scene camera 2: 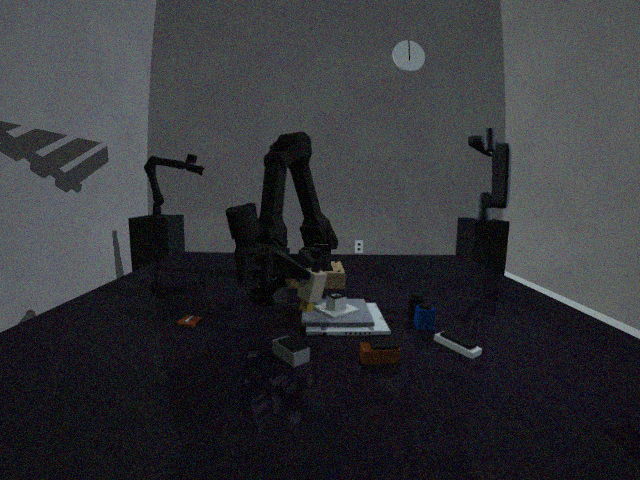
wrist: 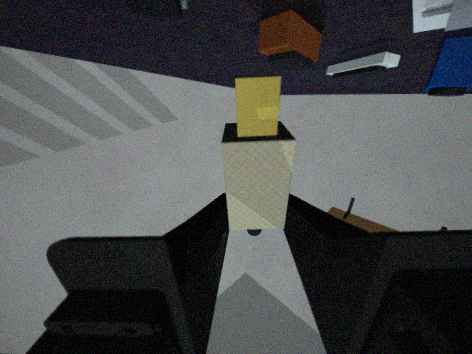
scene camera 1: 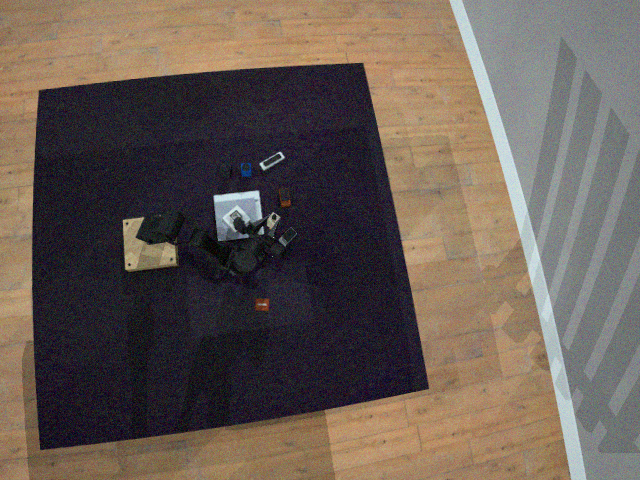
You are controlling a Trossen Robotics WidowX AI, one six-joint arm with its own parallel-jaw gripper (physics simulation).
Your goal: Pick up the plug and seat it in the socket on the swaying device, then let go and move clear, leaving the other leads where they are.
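The plug [scene camera 1: 273,220] [scene camera 2: 313,285] [wrist: 258,185] has a beige body and a yellow tip. My gripper [scene camera 1: 270,225] [scene camera 2: 310,279] [wrist: 254,198] is shut on the body. The plug is tilted, tip low, in scene camera 2; it shows left of the socket there and over the device's right edge in scene camera 1. The socket [scene camera 1: 236,215] [scene camera 2: 336,302] is a small pale block on a white square plate, on the grey device [scene camera 1: 250,204] [scene camera 2: 367,319]. The arm covers part of the device in scene camera 1. Whether the yellow tip touches the device is unclear.
Around the device lie a grey block [scene camera 1: 287,236] [scene camera 2: 291,351], an orange block [scene camera 1: 285,198] [scene camera 2: 379,354], a white bar [scene camera 1: 271,161] [scene camera 2: 458,345], a blue block [scene camera 1: 246,169] [scene camera 2: 424,317] and a flat orange piece [scene camera 1: 262,304] [scene camera 2: 189,321]. A wooden base [scene camera 1: 149,258] stands under the arm.
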